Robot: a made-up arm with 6 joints. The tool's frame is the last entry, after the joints. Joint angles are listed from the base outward.
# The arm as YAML. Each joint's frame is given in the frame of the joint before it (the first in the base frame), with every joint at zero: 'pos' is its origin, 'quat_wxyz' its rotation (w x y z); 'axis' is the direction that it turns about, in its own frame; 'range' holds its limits. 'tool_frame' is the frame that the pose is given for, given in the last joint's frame.
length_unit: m
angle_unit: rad
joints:
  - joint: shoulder
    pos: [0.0, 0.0, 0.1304]
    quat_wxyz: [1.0, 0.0, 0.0, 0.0]
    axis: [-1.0, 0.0, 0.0]
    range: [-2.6, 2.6]
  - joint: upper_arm
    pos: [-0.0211, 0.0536, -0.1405]
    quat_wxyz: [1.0, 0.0, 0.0, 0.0]
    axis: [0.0, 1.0, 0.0]
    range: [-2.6, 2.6]
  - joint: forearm
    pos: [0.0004, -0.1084, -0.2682]
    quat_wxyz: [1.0, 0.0, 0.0, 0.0]
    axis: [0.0, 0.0, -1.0]
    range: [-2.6, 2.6]
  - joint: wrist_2
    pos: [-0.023, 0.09, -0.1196]
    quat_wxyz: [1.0, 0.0, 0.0, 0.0]
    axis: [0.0, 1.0, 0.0]
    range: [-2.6, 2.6]
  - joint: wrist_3
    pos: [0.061, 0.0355, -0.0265]
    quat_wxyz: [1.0, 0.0, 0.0, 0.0]
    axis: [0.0, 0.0, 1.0]
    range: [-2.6, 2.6]
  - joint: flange
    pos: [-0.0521, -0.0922, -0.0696]
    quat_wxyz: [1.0, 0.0, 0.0, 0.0]
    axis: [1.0, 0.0, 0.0]
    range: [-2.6, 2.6]
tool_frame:
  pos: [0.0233, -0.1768, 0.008]
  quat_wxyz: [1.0, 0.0, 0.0, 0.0]
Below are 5 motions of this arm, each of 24 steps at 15 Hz.
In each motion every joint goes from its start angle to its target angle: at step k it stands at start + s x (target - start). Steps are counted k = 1, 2, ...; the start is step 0. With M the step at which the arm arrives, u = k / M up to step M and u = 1 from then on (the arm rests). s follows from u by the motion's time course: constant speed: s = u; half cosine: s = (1 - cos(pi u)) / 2; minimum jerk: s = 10 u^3 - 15 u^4 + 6 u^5.
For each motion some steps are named. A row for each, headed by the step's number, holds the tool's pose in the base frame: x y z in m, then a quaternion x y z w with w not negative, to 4 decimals.
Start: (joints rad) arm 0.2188 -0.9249 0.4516 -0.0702 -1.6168 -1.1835
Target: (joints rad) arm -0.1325 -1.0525 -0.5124 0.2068 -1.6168 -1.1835
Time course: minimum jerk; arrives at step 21
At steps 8, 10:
8: 0.1920 0.0767 -0.2695 -0.0510 0.1063 -0.7430 0.6588
10: 0.1803 0.0840 -0.2768 -0.0925 0.0876 -0.7139 0.6886

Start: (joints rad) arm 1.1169 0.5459 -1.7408 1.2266 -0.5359 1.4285
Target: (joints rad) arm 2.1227 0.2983 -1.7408 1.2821 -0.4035 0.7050
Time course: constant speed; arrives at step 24
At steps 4, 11, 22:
4: -0.2027 -0.6172 0.3007 -0.3827 0.6735 -0.2332 0.5878
11: -0.1360 -0.5494 0.4564 -0.5361 0.6563 -0.2507 0.4679
22: -0.0411 -0.3638 0.6310 -0.6986 0.6269 -0.2778 0.2046

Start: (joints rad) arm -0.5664 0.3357 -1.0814 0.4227 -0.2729 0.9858
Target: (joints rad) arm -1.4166 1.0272 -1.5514 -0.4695 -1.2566 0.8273
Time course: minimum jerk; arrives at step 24
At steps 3, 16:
3: -0.2385 0.2125 -0.5646 0.5634 0.3832 0.3279 0.6544
16: -0.5518 0.4324 -0.1696 0.8793 0.3446 0.1901 0.2684

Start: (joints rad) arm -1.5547 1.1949 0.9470 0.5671 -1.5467 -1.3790
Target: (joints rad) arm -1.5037 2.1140 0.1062 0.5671 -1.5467 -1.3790
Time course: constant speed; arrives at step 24
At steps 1, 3, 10, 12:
1: -0.2610 0.3341 0.1854 -0.5827 0.7260 0.3285 0.1597
3: -0.2772 0.3075 0.1914 -0.6080 0.6908 0.3514 0.1721
10: -0.3117 0.2029 0.2098 -0.6749 0.5572 0.4406 0.1999
12: -0.3145 0.1709 0.2142 -0.6874 0.5168 0.4680 0.2033

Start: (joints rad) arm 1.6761 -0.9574 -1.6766 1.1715 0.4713 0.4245
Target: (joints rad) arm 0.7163 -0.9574 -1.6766 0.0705 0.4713 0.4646
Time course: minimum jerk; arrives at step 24
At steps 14, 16, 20, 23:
14: 0.5354 -0.3459 -0.0656 -0.6314 0.4417 0.5478 0.3258
16: 0.5242 -0.2958 -0.1316 -0.5720 0.3815 0.6341 0.3538
20: 0.5048 -0.2155 -0.1961 -0.4909 0.2889 0.7305 0.3769
23: 0.5003 -0.1979 -0.2059 -0.4741 0.2686 0.7476 0.3797

